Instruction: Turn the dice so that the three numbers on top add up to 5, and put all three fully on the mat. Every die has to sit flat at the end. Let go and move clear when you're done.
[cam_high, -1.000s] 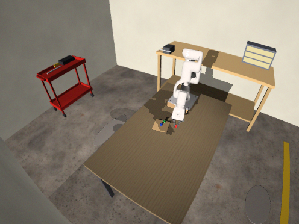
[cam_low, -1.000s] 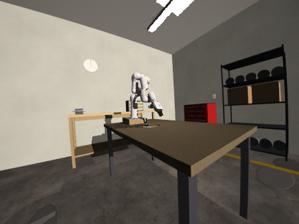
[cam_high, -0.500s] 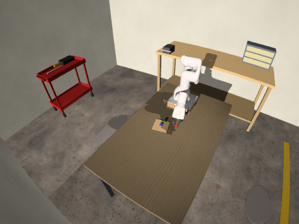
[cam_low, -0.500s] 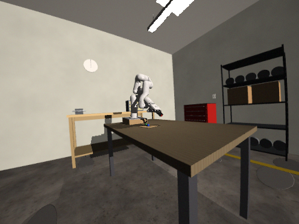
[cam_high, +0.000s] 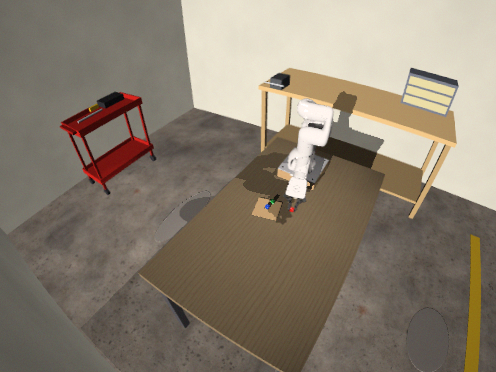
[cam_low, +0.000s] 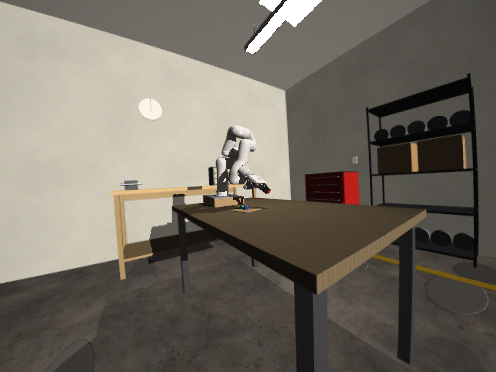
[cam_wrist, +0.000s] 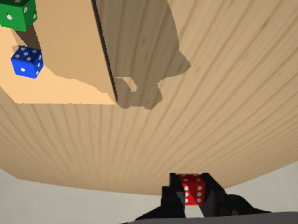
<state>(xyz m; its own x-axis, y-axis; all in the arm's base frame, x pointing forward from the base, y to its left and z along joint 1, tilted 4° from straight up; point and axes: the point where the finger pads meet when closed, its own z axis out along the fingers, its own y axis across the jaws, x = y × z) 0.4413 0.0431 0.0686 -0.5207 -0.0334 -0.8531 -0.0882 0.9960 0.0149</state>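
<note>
My gripper is now 9 cm past the green die, 14 cm to the left of it and 10 cm above it. Round my hand: tan mat (4 cm behind, 15 cm to the right, 11 cm below); blue die (4 cm behind, 15 cm to the right, 10 cm below); red die (1 cm ahead, 1 cm below).
</note>
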